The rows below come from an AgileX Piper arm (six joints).
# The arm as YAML. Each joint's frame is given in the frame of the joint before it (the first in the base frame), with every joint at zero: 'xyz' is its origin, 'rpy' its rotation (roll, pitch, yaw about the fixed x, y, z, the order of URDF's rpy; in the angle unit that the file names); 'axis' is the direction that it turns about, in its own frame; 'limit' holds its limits. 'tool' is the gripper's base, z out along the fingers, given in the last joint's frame.
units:
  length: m
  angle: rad
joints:
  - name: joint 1
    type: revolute
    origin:
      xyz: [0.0, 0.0, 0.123]
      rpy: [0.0, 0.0, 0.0]
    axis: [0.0, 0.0, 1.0]
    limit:
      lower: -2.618
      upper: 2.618
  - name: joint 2
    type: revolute
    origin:
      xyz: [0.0, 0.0, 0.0]
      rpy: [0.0, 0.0, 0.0]
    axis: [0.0, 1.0, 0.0]
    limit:
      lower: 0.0
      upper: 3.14
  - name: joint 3
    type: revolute
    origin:
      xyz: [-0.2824, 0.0, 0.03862]
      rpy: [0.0, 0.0, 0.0]
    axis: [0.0, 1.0, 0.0]
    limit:
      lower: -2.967
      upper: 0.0
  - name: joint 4
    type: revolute
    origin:
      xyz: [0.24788, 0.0, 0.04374]
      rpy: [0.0, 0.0, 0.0]
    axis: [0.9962, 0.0, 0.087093]
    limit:
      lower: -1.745
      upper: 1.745
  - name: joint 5
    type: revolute
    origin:
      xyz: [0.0, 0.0, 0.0]
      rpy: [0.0, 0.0, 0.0]
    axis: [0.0, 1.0, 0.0]
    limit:
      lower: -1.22
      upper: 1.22
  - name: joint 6
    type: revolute
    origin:
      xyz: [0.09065, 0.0, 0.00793]
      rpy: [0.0, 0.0, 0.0]
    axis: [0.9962, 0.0, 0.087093]
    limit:
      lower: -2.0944
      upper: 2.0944
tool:
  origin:
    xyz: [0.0, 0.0, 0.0]
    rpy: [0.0, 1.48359, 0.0]
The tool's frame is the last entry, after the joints.
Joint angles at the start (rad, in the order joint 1, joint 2, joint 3, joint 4, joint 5, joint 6): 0.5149 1.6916 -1.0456 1.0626 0.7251 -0.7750
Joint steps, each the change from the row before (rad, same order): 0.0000 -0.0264 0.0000 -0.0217 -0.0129 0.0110; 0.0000 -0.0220 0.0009 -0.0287 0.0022 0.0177; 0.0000 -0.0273 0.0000 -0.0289 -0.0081 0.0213; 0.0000 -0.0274 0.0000 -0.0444 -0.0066 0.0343; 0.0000 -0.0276 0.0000 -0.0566 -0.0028 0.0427; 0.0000 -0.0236 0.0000 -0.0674 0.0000 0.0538; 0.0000 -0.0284 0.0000 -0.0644 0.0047 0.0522; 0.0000 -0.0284 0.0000 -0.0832 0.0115 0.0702
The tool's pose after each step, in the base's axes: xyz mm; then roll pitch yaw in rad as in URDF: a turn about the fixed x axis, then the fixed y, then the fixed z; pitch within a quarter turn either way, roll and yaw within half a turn. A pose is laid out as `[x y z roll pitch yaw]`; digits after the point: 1 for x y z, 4 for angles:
[267.5 210.3 231.3 2.4639 0.5385 -2.7692]
[264.8 207.9 237.2 2.4801 0.5505 -2.7568]
[262.6 205.1 245.0 2.4982 0.5727 -2.7536]
[260.1 201.5 252.1 2.5253 0.5886 -2.7466]
[257.2 197.3 258.7 2.5599 0.5995 -2.7342]
[254.6 192.9 263.5 2.6002 0.6006 -2.7218]
[251.1 188.1 269.9 2.6368 0.6047 -2.7107]
[247.2 182.2 275.3 2.6831 0.5976 -2.6993]

